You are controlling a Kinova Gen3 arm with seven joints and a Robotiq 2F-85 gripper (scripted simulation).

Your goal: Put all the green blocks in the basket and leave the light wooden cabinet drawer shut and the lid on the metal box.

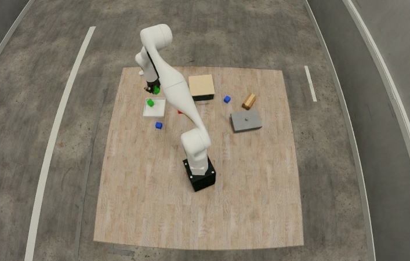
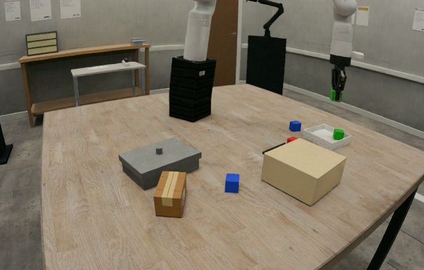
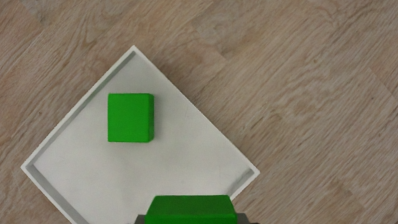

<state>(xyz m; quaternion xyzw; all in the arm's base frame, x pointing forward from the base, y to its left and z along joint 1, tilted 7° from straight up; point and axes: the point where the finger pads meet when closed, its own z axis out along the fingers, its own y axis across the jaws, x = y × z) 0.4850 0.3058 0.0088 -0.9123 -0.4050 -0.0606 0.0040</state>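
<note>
Right now my hand is 180 mm above the white basket, 40 mm to the right of it and 30 mm past it. The rest, counted from my hand: light wooden cabinet (280 mm to the right, 150 mm below, 120 mm ahead); red block (170 mm below, 150 mm to the right, 40 mm behind); drawer (280 mm to the right, 150 mm below, 110 mm ahead).
</note>
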